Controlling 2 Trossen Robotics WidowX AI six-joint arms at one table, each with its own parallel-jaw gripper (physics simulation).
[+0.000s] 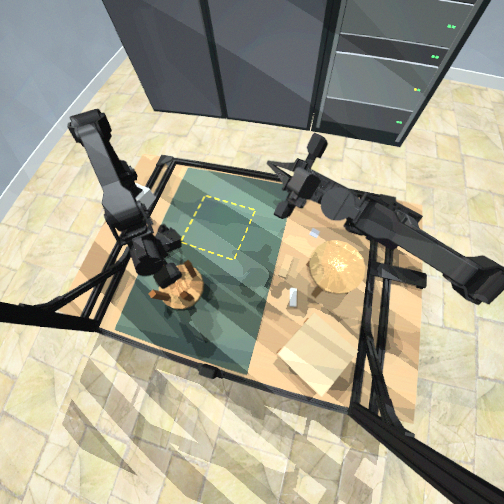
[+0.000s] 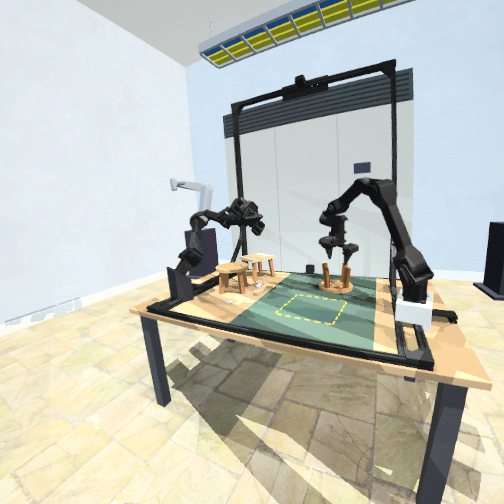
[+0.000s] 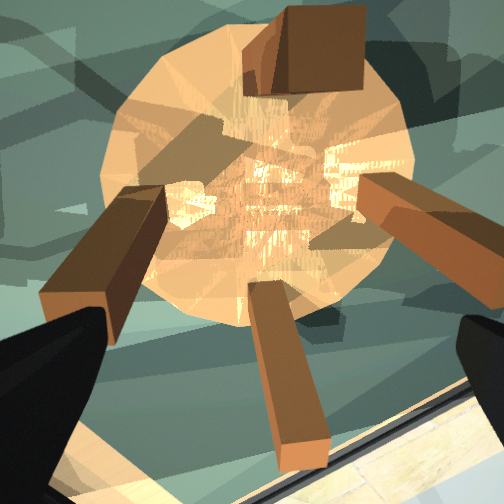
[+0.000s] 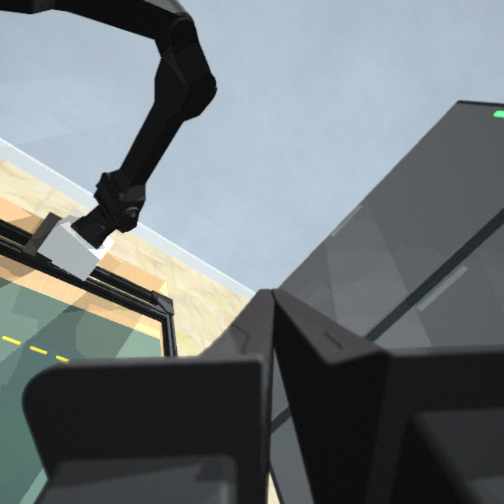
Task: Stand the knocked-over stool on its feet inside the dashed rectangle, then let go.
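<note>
The stool lies upside down on the green mat, its round seat on the mat and its brown legs pointing up. It is outside the dashed rectangle, on the mat beside it. My left gripper is open and empty just above the legs; one finger is near a leg tip. My right gripper is shut on nothing, raised high at the mat's other side, away from the stool.
An upright round stool and a square stool stand on the bare wood beside the mat. Two small grey blocks lie near them. A black frame rims the table; dark cabinets stand behind.
</note>
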